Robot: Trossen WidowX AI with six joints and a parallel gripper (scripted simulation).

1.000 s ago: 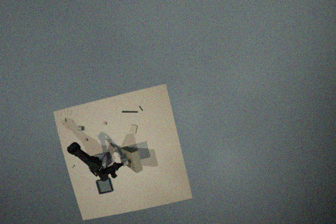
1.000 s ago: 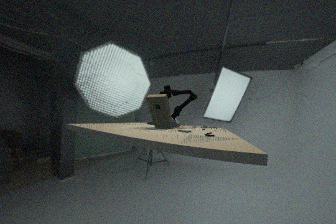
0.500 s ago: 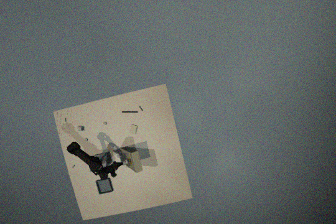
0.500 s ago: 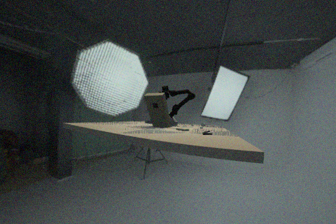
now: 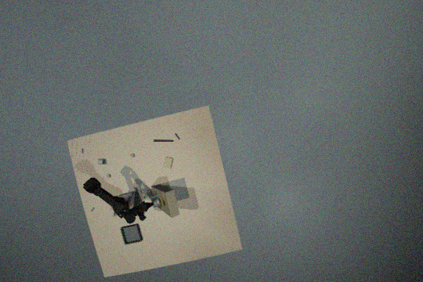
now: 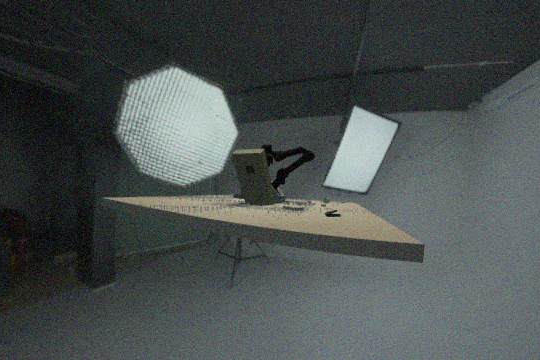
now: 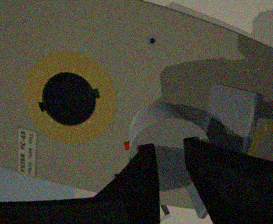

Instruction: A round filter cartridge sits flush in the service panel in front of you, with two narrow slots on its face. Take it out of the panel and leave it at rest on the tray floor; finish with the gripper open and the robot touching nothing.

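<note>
The round pale filter cartridge lies 10 mm below my gripper tip and 10 mm ahead of it. Also, from my gripper tip: pale block (240 mm to the left, 190 mm below, 160 mm ahead); then service panel (50 mm below, 50 mm ahead, 10 mm to the right); then square grey tray (380 mm behind, 230 mm to the right, 190 mm below).
</note>
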